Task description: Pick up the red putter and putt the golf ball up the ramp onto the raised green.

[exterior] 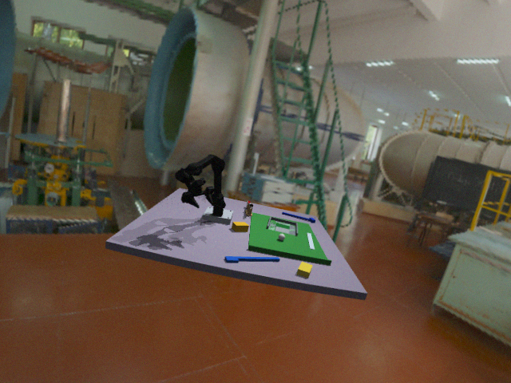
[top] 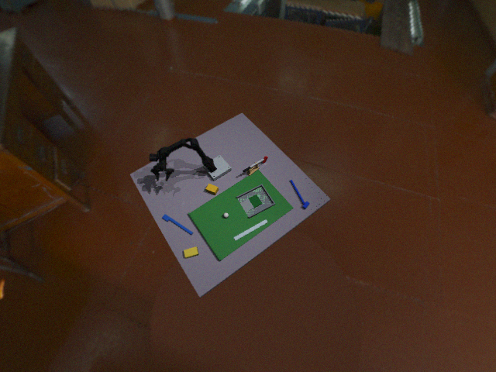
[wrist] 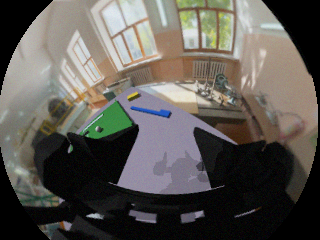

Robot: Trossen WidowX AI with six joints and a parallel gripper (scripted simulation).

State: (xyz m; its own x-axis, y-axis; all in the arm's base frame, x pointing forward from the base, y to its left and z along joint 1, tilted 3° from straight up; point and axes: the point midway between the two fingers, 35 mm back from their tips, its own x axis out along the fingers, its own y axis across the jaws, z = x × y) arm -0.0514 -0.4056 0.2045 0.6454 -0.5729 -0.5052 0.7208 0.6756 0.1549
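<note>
My gripper tip is 720 mm to the right of the wooden stand, 260 mm short of it and 180 mm above it. The rest, counted from my gripper tip: white strip: 700 mm ahead, 360 mm to the left, 210 mm below; white golf ball: 480 mm ahead, 270 mm to the left, 190 mm below; green mat: 520 mm ahead, 390 mm to the left, 210 mm below.
</note>
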